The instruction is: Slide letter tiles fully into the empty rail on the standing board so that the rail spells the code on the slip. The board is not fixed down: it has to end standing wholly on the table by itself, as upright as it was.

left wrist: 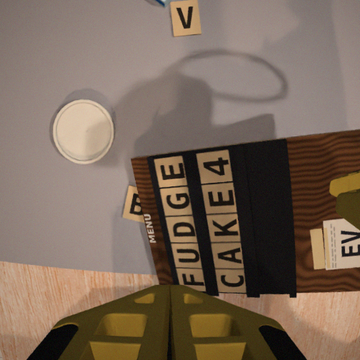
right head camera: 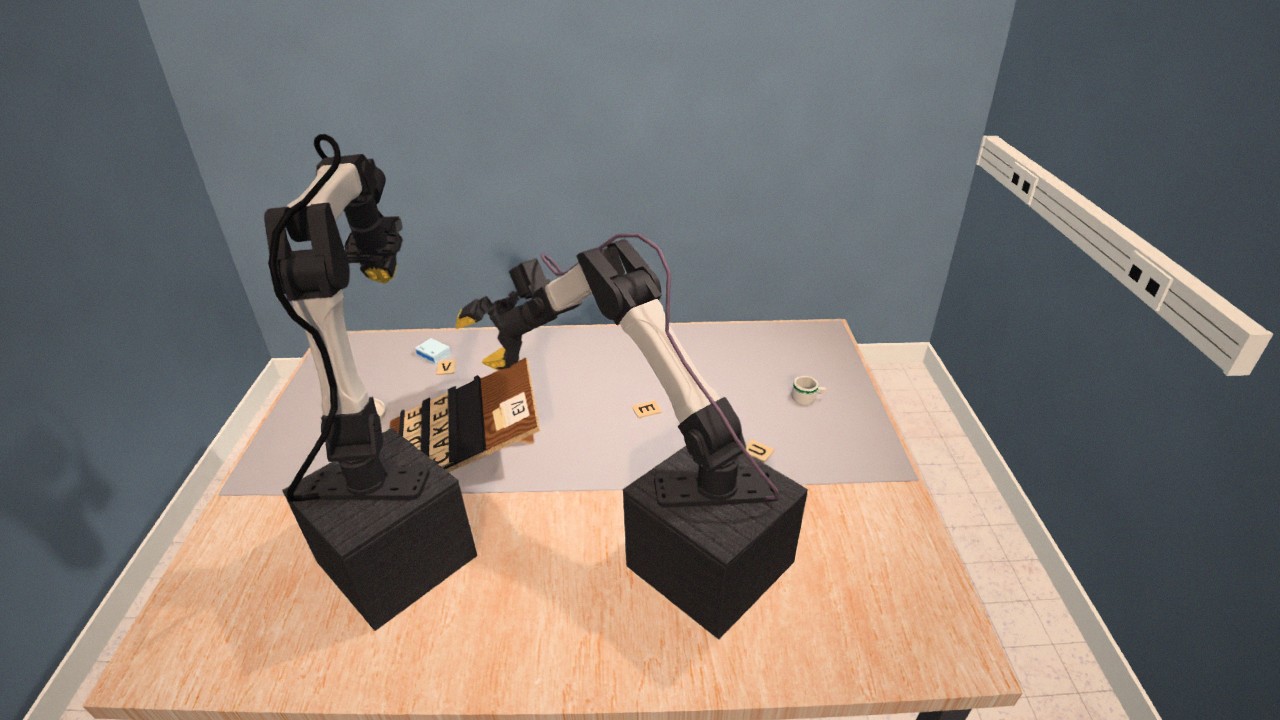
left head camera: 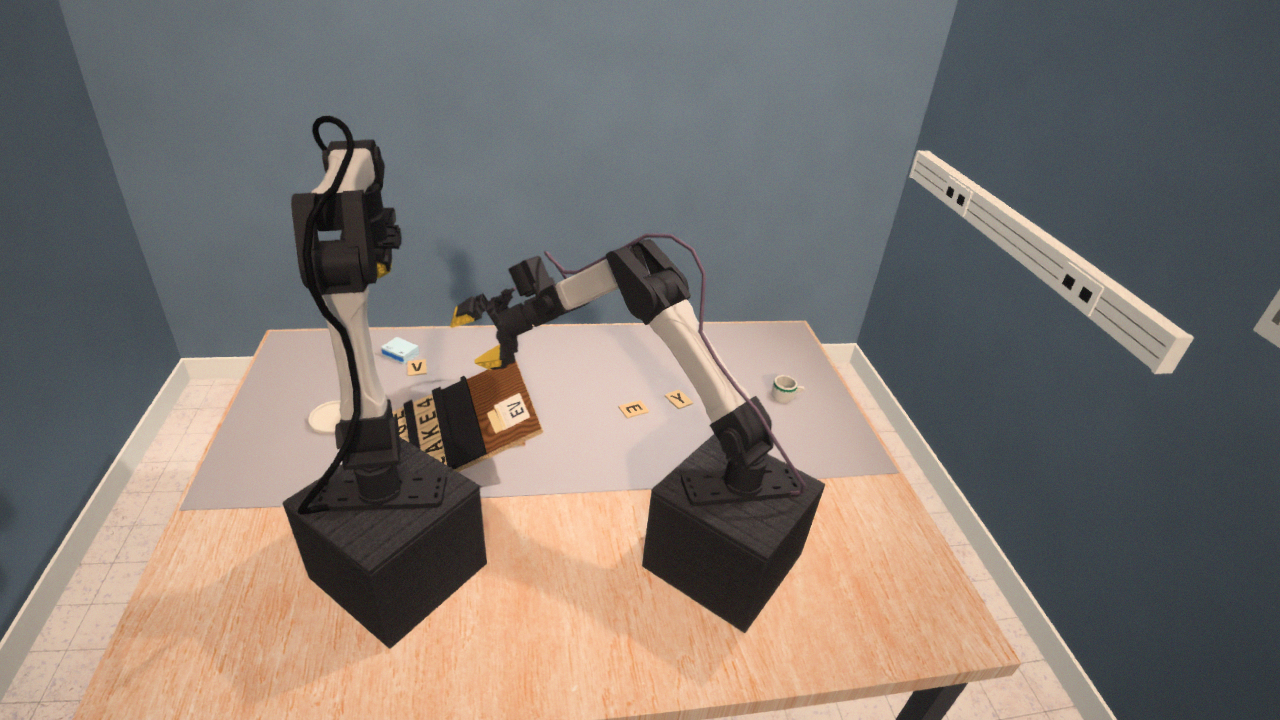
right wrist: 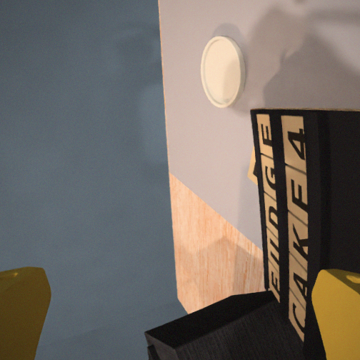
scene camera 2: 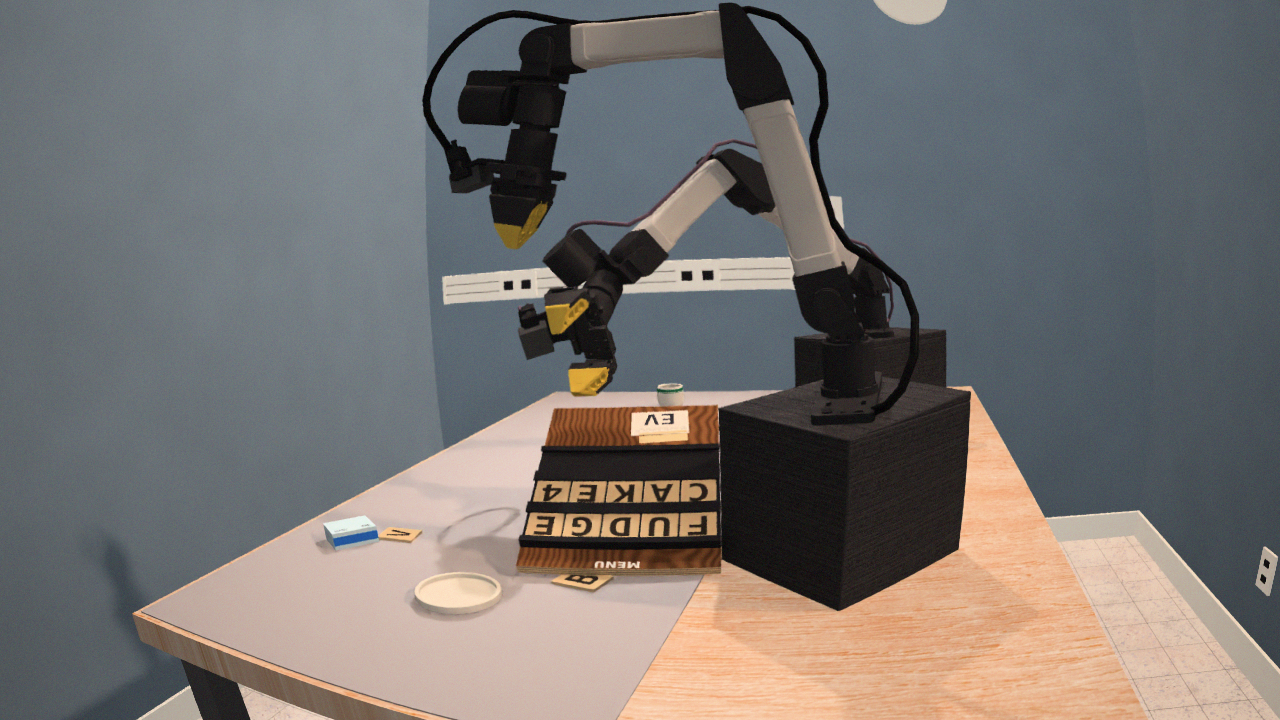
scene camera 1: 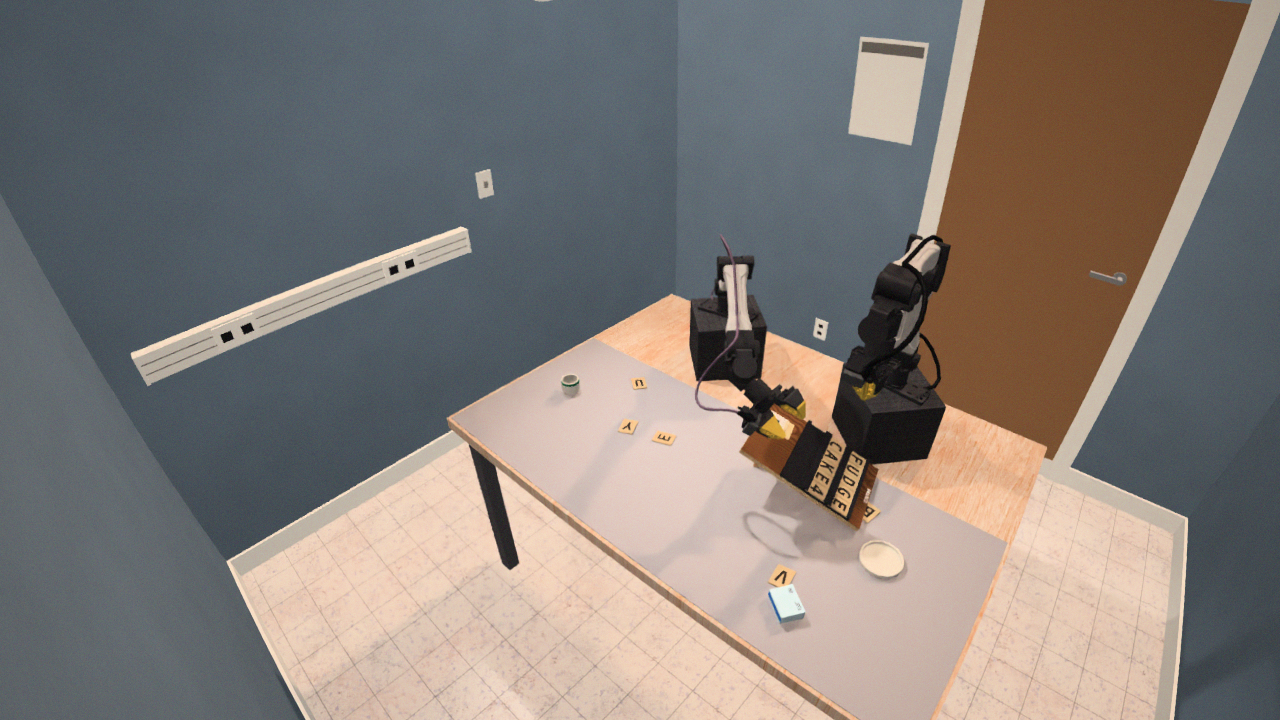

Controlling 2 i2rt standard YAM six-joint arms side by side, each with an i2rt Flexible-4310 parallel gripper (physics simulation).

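Pixels of known places: left gripper, fingertip midpoint: [right head camera: 385,281] [left head camera: 378,276] [scene camera 2: 512,248] [scene camera 1: 863,399]; right gripper, fingertip midpoint: [right head camera: 469,344] [left head camera: 463,343] [scene camera 2: 565,363] [scene camera 1: 794,428]; left arm's base, origin of the base link: [right head camera: 368,485] [left head camera: 381,493] [scene camera 2: 850,399] [scene camera 1: 893,383]; right arm's base, origin of the base link: [right head camera: 715,489] [left head camera: 741,486] [scene camera 2: 872,333] [scene camera 1: 727,312].
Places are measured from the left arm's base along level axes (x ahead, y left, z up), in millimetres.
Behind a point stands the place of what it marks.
The board [left head camera: 483,386] {y -123, x 389, z -84 mm} [right head camera: 514,374] {y -168, x 407, z -66 mm} [scene camera 1: 760,454] {y -149, x 420, z -71 mm} [scene camera 2: 577,427] {y -150, x 403, z -73 mm} [left wrist: 317,150] leans back on the table, with FUDGE and CAKE4 in two rails. Its third rail [scene camera 2: 626,463] {y -86, x 307, z -104 mm} [left wrist: 270,215] is empty. The slip [left head camera: 512,410] {y -190, x 295, z -72 mm} [scene camera 2: 660,420] {y -193, x 294, z -70 mm} reads EV. Loose tiles are V [left head camera: 417,367] {y 63, x 602, z -190 mm} [left wrist: 186,18], E [left head camera: 633,409] {y -459, x 440, z -190 mm} [scene camera 1: 664,437] {y -460, x 442, z -190 mm}, Y [left head camera: 678,399] {y -571, x 477, z -190 mm} [scene camera 1: 627,427] {y -569, x 486, z -190 mm}, U [right head camera: 759,449] {y -709, x 307, z -190 mm} [scene camera 1: 639,383] {y -702, x 307, z -190 mm} and B [scene camera 2: 582,581] {y 124, x 289, z -190 mm} [left wrist: 133,204], partly hidden by the board in the left wrist view. My left gripper [scene camera 2: 514,240] {y 57, x 376, z 187 mm} [left wrist: 169,296] is shut, high above the board. My right gripper [left head camera: 474,337] {y -88, x 384, z 29 mm} [scene camera 2: 577,349] {y -88, x 384, z 29 mm} [right wrist: 180,286] is wide open and tilted above the board's slip end.
A round cream dish [scene camera 2: 457,592] {y 213, x 410, z -187 mm} [left wrist: 83,131] lies near the board's MENU end. A small blue-and-white box [scene camera 1: 786,603] {y 118, x 669, z -169 mm} [scene camera 2: 350,531] {y 134, x 643, z -171 mm} lies beside the V tile. A cup [left head camera: 785,387] {y -846, x 508, z -178 mm} [scene camera 1: 570,385] {y -811, x 505, z -150 mm} stands at the far end. The left arm's black base block [scene camera 2: 841,501] {y 150, x -7, z -70 mm} is close beside the board.
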